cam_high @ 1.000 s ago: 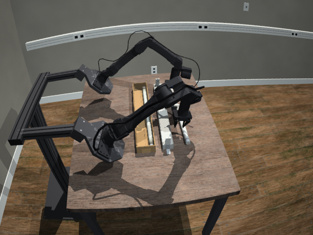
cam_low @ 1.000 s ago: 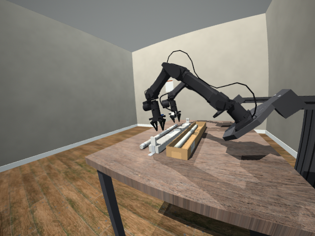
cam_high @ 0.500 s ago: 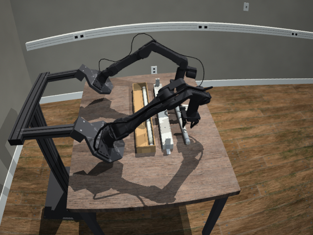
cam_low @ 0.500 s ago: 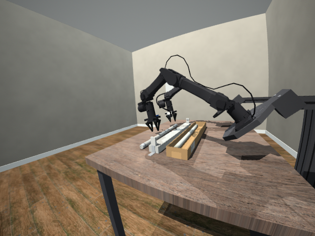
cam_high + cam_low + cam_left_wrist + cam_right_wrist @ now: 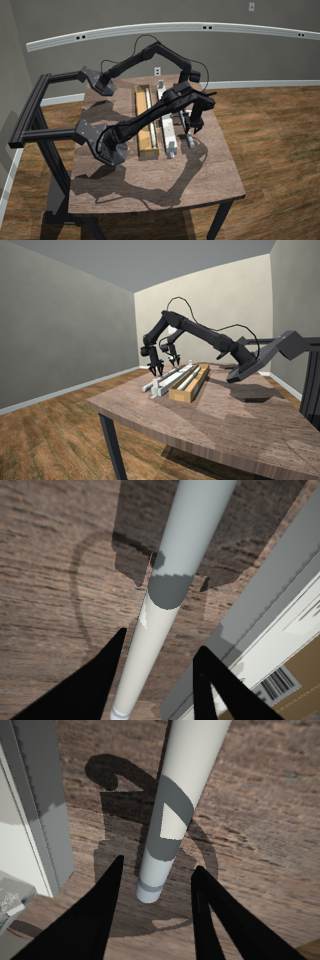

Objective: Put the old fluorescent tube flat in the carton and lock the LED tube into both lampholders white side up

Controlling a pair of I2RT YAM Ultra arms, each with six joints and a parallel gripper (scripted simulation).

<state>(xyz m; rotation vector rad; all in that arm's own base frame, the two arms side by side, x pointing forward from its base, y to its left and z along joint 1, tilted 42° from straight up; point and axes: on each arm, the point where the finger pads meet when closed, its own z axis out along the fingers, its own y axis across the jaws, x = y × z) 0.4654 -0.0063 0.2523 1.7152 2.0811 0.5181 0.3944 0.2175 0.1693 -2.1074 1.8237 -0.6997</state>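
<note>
Now: left hand 12 cm to the left of the LED tube, 4 cm above it and 2 cm past it. From my left hand the other things lie so: old fluorescent tube: 21 cm behind, 10 cm to the right, 3 cm below; light fixture: 12 cm behind, 11 cm to the right, 1 cm above; carton: 25 cm behind, 9 cm to the right, 2 cm below.
</note>
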